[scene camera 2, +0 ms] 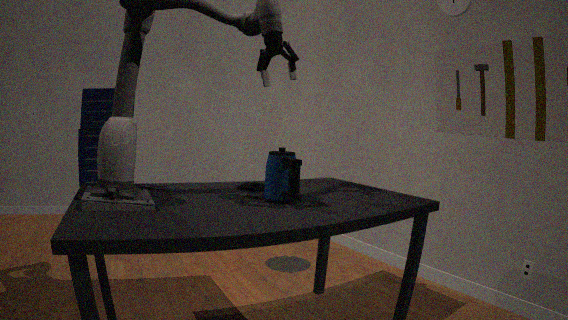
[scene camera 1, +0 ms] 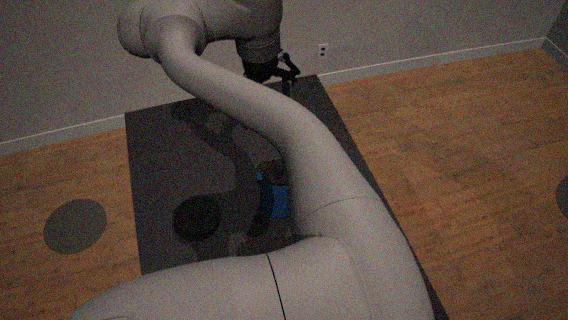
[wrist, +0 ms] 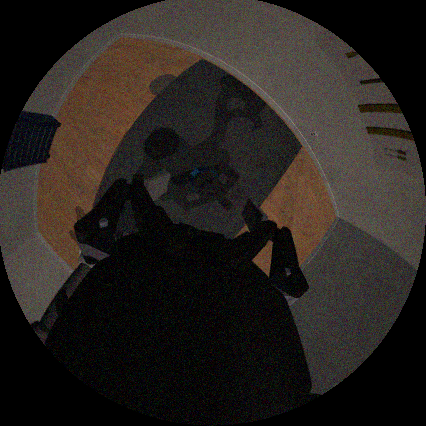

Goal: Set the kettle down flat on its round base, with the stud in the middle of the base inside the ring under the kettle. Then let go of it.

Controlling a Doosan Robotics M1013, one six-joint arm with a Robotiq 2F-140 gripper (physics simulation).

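The blue kettle with a dark lid and dark handle stands upright on the table. The arm hides part of it in scene camera 1, and it is very dark in the wrist view. The round base is a black disc on the table beside the kettle, apart from it. In scene camera 2 a dark strip of it shows behind the kettle. The stud and the ring under the kettle cannot be seen. My gripper is open and empty, pointing down high above the kettle.
The dark table carries the robot's mount plate at its left end in scene camera 2. The arm crosses above the table. A blue cabinet stands behind the arm's foot.
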